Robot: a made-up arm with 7 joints. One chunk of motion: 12 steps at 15 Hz.
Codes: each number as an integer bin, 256 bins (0 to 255) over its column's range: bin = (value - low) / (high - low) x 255, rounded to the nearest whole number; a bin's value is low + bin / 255 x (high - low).
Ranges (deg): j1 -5..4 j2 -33..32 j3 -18..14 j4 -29..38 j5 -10..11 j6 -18..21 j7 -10..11
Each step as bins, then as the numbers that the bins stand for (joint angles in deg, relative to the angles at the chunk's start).
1 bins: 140 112 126 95 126 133 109
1 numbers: -0.06 -4.45 -2.19 -4.04 0.38 2.34 -1.02
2 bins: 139 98 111 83 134 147 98
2 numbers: -0.09 -8.02 -4.07 -7.19 1.04 4.48 -1.93
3 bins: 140 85 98 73 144 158 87
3 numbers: -0.06 -11.33 -5.70 -9.82 1.86 6.16 -2.84
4 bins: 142 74 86 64 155 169 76
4 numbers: 0.01 -14.14 -7.21 -12.18 2.76 7.85 -3.74
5 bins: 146 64 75 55 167 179 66
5 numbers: 0.15 -16.69 -8.59 -14.55 3.75 9.38 -4.56
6 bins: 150 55 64 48 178 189 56
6 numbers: 0.29 -18.98 -9.97 -16.39 4.66 10.91 -5.39
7 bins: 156 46 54 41 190 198 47
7 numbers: 0.51 -21.27 -11.22 -18.23 5.65 12.28 -6.13
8 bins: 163 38 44 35 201 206 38
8 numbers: 0.75 -23.31 -12.48 -19.80 6.55 13.51 -6.87
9 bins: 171 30 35 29 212 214 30
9 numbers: 1.04 -25.35 -13.61 -21.38 7.46 14.73 -7.53
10 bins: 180 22 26 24 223 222 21
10 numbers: 1.35 -27.39 -14.74 -22.69 8.36 15.95 -8.27
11 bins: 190 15 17 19 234 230 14
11 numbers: 1.71 -29.18 -15.87 -24.01 9.27 17.18 -8.85
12 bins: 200 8 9 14 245 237 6
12 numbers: 2.06 -30.96 -16.87 -25.32 10.18 18.25 -9.51
